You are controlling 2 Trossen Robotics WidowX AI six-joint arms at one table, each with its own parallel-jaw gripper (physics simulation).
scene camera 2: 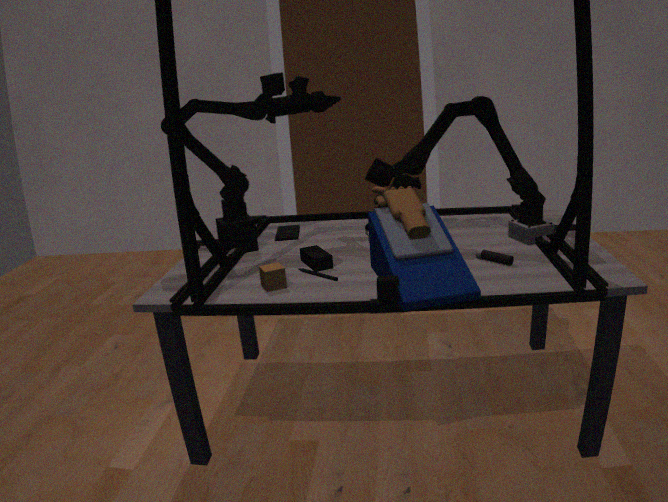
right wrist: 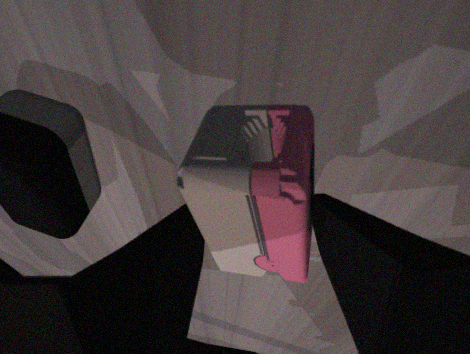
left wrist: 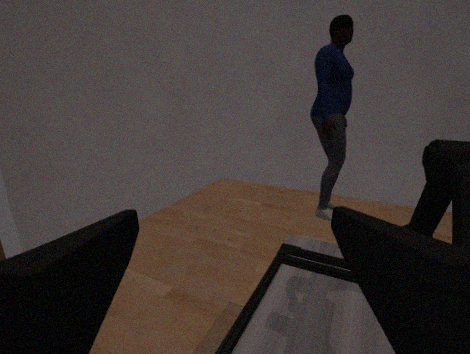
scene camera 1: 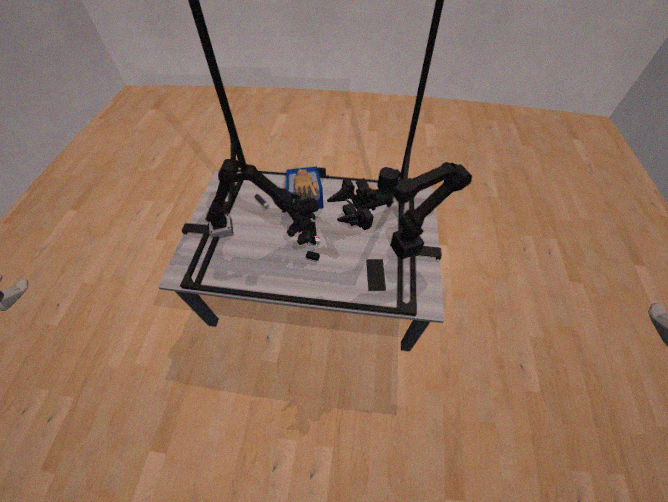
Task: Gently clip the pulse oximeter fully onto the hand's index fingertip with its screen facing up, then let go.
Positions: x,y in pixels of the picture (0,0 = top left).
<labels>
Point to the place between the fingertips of the left gripper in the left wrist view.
236,218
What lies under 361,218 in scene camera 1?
The left gripper.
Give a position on a pulse oximeter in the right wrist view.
247,178
</labels>
